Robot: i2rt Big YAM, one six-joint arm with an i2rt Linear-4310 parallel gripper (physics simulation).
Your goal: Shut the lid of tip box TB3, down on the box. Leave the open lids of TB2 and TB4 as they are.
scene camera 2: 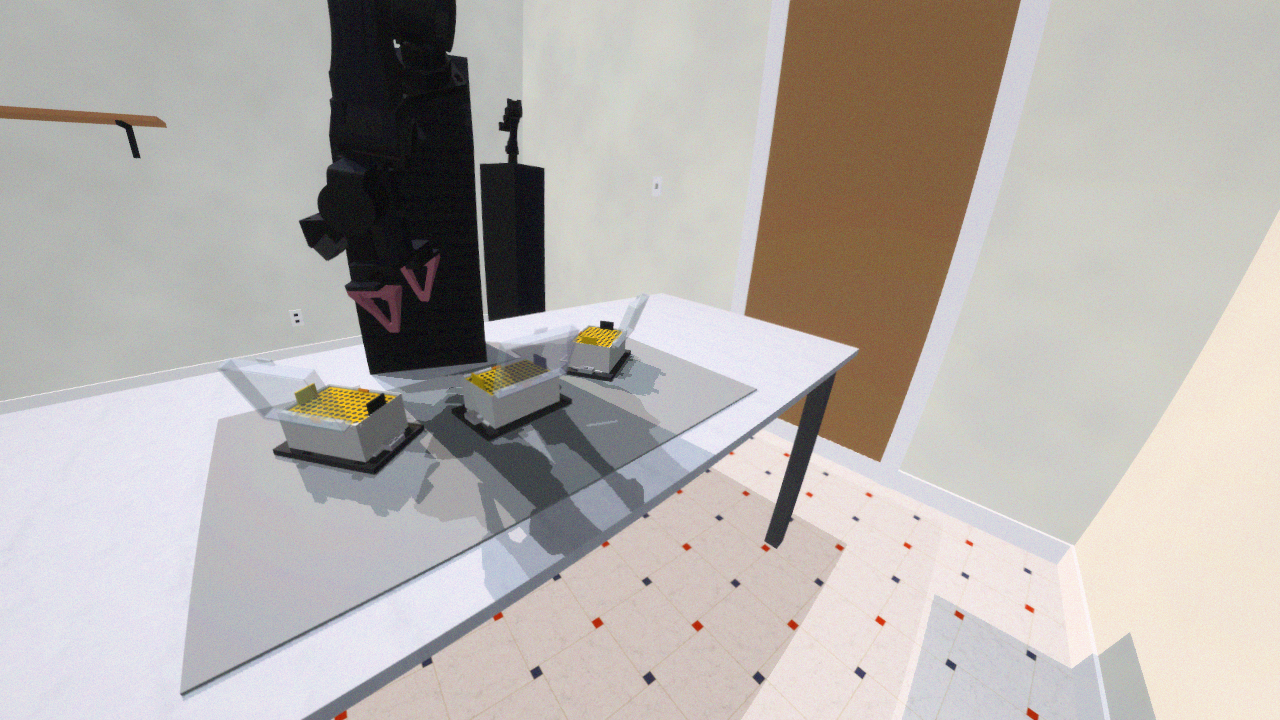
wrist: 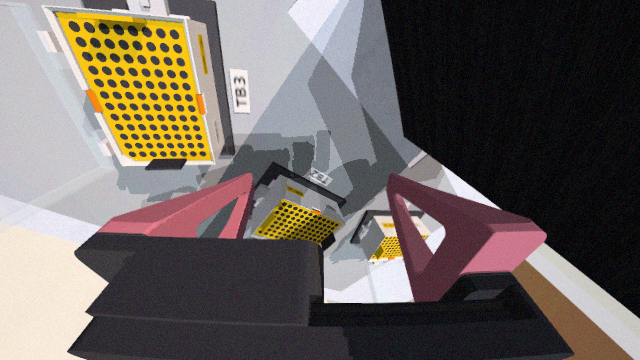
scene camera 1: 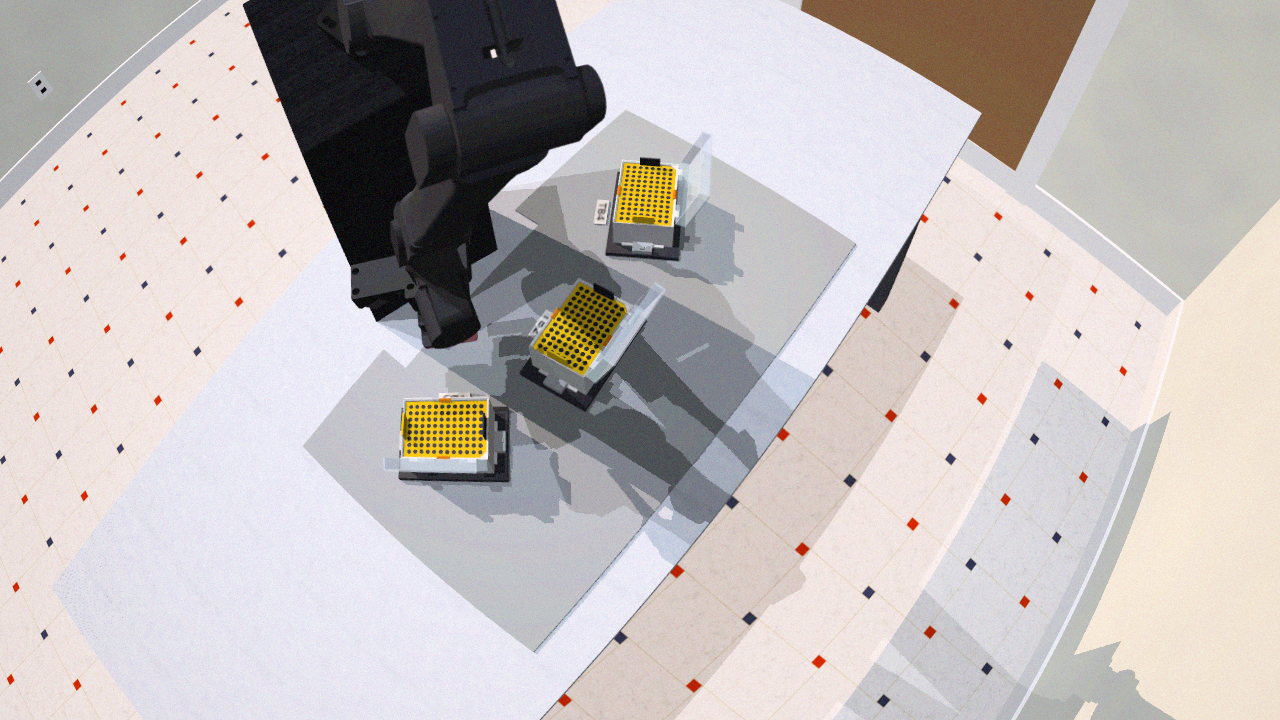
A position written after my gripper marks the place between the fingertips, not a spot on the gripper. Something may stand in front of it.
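Note:
You can see my gripper [scene camera 2: 410, 315] [wrist: 320, 180] [scene camera 1: 456, 304], and there's a clear lid [scene camera 2: 287, 394]. There's also a clear lid [scene camera 2: 528, 361], and then a clear lid [scene camera 1: 694, 189] as well.

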